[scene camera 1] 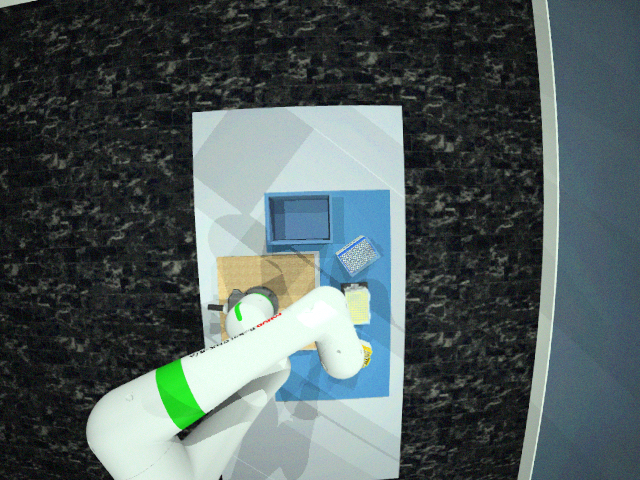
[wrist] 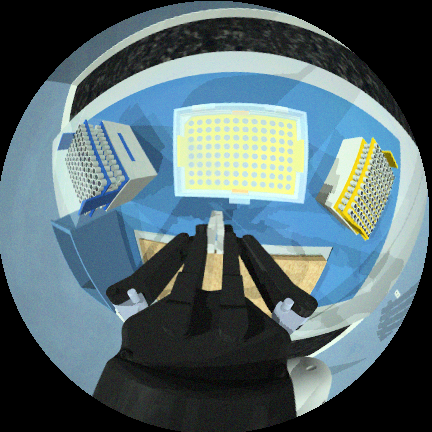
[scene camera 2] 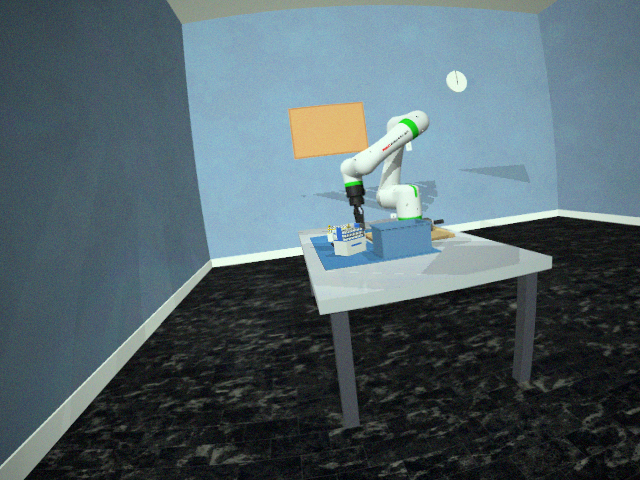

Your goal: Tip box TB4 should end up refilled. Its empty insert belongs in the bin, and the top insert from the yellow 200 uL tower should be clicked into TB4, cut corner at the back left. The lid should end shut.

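Note:
The tip box, taken as TB4 (scene camera 1: pixel 357 305) (wrist: pixel 240 155), stands on the mat between two towers. A pale yellow insert with rows of holes shows in it through what looks like its clear lid, lying over it; whether it is latched I cannot tell. The yellow tower (scene camera 1: pixel 366 354) (wrist: pixel 367 187) stands tilted at right in the wrist view, with stacked inserts full of tips; the arm partly hides it in scene camera 1. The bin (scene camera 1: pixel 298 241) (scene camera 2: pixel 403 240) (wrist: pixel 95 250) looks empty inside. My gripper (scene camera 2: pixel 360 224) (wrist: pixel 216 219) is shut with nothing between its fingertips, above and just short of the box's clasp side.
A white and blue tower (scene camera 1: pixel 357 255) (scene camera 2: pixel 350 243) (wrist: pixel 135 162) stands at left in the wrist view, near the bin. A wooden board (scene camera 1: pixel 237 268) (wrist: pixel 307 272) with a pale edge lies beside the blue mat (scene camera 1: pixel 369 206) (wrist: pixel 230 87). My arm crosses over the board.

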